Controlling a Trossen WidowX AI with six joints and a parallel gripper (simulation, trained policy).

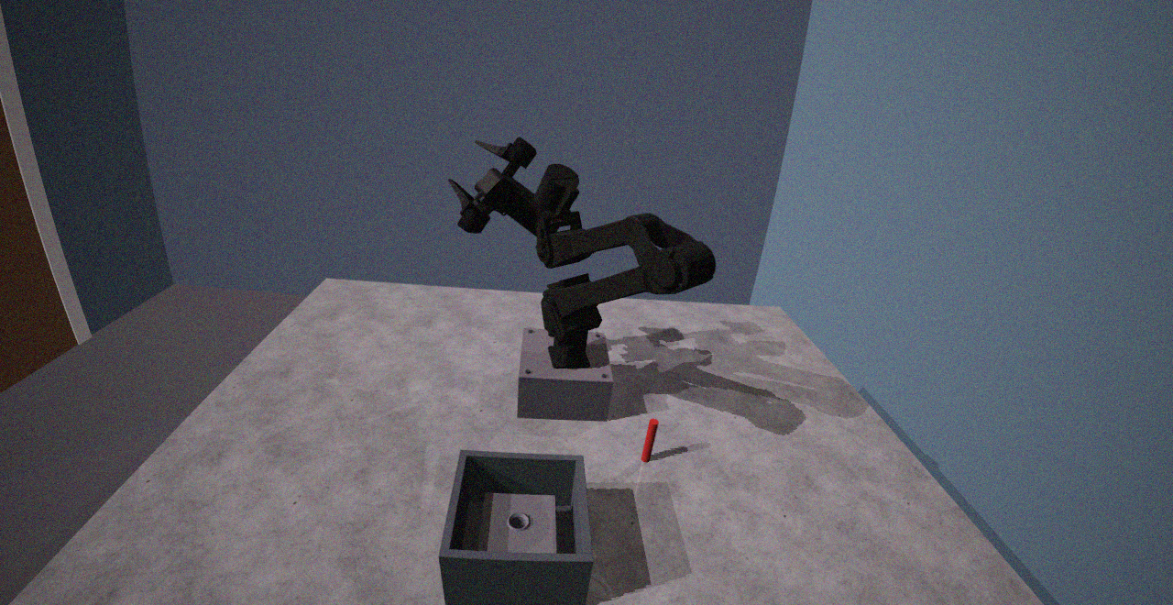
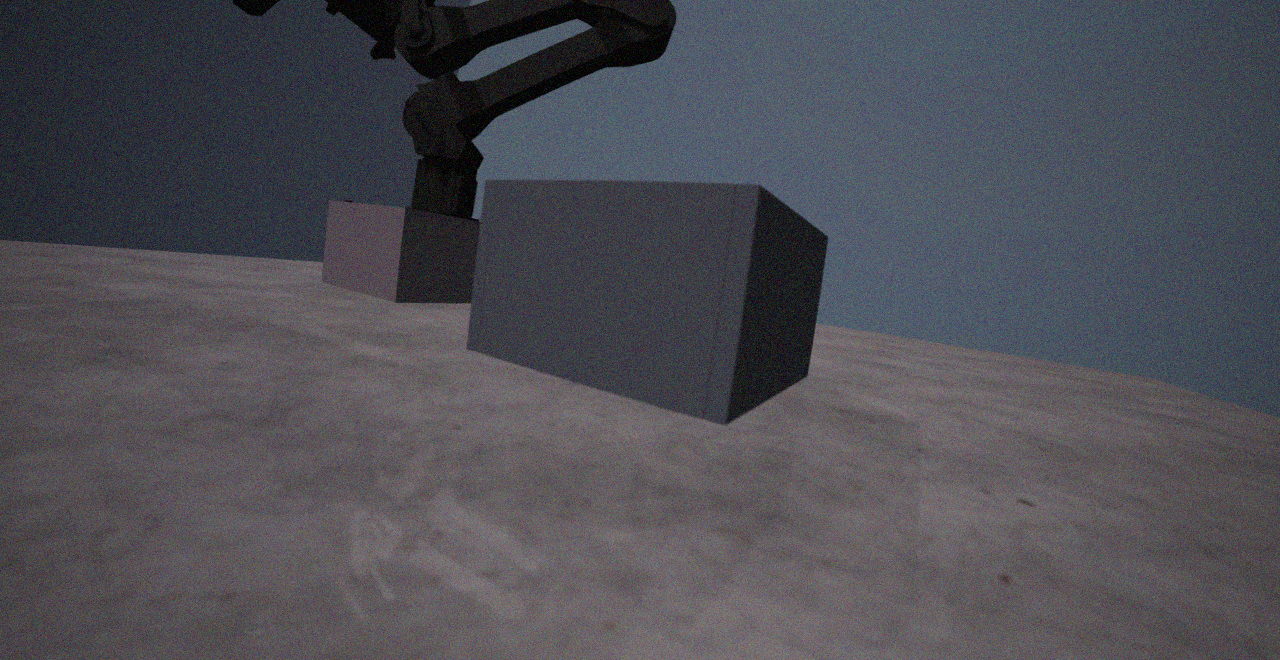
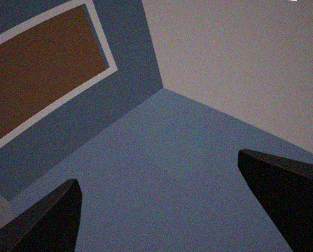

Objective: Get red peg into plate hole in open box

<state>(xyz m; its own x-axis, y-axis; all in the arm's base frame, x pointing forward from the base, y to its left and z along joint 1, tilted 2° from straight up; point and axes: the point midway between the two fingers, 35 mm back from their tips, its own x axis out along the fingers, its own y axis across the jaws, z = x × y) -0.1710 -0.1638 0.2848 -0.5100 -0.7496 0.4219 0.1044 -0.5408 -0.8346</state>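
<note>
Now: gripper tip 36 cm short of the red peg, 35 cm above it and 29 cm to the right of it. From my gripper tip the other things lie so: pale plate 50 cm ahead, 35 cm below, 7 cm to the left; then grey box 50 cm ahead, 37 cm below, 7 cm to the left.
</note>
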